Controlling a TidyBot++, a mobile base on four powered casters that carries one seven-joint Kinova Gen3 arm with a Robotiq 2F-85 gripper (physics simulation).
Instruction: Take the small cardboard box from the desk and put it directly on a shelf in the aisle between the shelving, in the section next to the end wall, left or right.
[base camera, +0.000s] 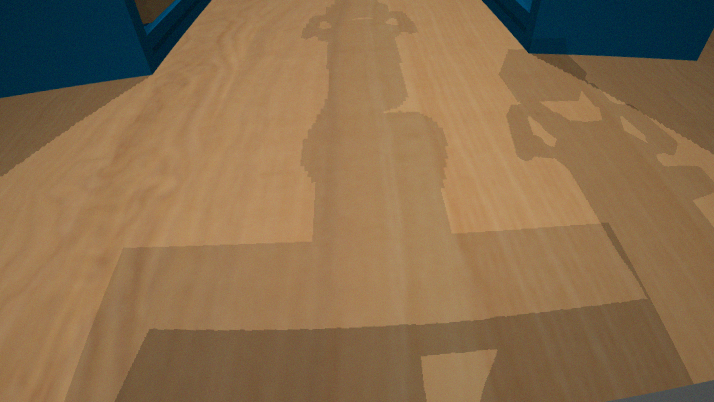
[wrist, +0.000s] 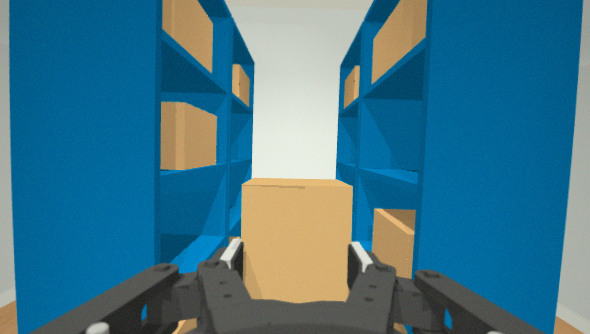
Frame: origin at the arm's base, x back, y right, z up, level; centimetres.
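Seen in the pictures: gripper, fingertip midpoint: (wrist: 295, 256).
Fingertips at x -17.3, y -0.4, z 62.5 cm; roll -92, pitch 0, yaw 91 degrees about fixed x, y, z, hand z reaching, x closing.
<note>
Pixels of each thing's top centre, then the offset from my fingertips to it. "spot": a spot on its surface instead. Level surfaces: height alone.
- small cardboard box, top centre: (wrist: 297, 180) dz +4.3, dx -1.5, dy +0.0 cm
- upper shelf, surface spot: (wrist: 189, 35) spot: dz +51.3, dx -98.2, dy -45.2 cm
- middle shelf, top centre: (wrist: 173, 109) dz +23.9, dx -117.2, dy -59.8 cm
- high up, top centre: (wrist: 416, 21) dz +69.6, dx -119.5, dy +54.7 cm
- low down, top centre: (wrist: 421, 220) dz -21.9, dx -102.6, dy +54.7 cm
- wooden floor, surface height: dz -102.2 cm
The small cardboard box (wrist: 297, 235) is held upright between the two fingers of my gripper (wrist: 295, 256), in the lower middle of the wrist view. The gripper is shut on it. Blue shelving stands on the left (wrist: 85, 150) and on the right (wrist: 500, 150), with the aisle between. The far sections, next to the pale end wall (wrist: 295, 100), show narrowly on both sides of the aisle. Each far section has a box on an upper shelf, left (wrist: 241, 85) and right (wrist: 352, 87). The held box hides the lower part of the aisle's far end.
The near left section holds a box on an upper shelf (wrist: 189, 35) and one on a middle shelf (wrist: 190, 136). The near right section holds one high up (wrist: 401, 37) and one low down (wrist: 393, 242). In the base camera view, shelving ends stand left (base camera: 65, 45) and right (base camera: 615, 30) of the wooden floor (base camera: 240, 165).
</note>
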